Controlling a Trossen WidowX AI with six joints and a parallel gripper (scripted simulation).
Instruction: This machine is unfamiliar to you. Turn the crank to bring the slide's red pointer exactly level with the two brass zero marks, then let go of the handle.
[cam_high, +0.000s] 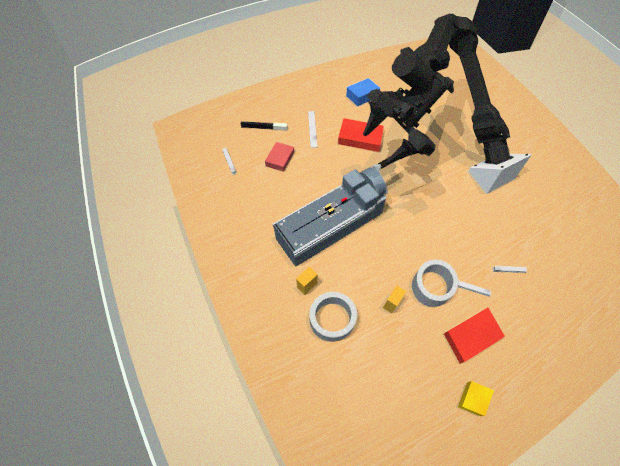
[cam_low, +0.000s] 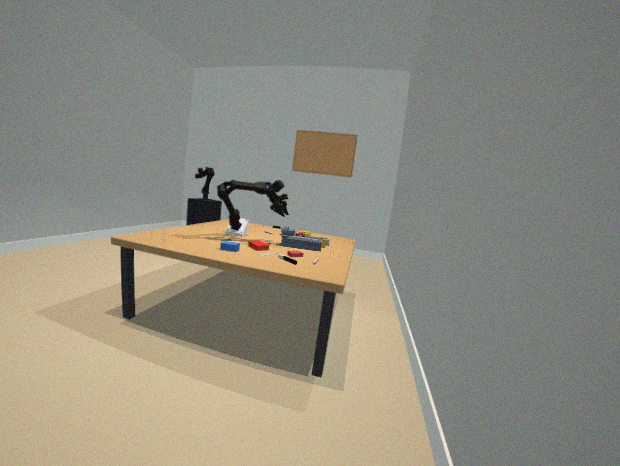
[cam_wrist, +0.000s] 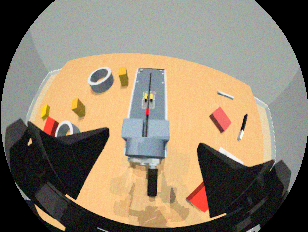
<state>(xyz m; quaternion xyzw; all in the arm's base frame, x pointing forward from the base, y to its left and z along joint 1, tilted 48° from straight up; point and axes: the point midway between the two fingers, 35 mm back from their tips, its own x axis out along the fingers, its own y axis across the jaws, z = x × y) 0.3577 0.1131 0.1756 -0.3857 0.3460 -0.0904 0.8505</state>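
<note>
The dark crank handle lies 8 cm below my gripper tip, 5 cm behind it and 1 cm to the right of it. The rest, counted from my gripper tip: red block (20 cm to the right, 19 cm below, 16 cm ahead); red pointer (12 cm below, 8 cm ahead, 3 cm to the left); black marker (33 cm to the right, 19 cm below, 16 cm ahead).
</note>
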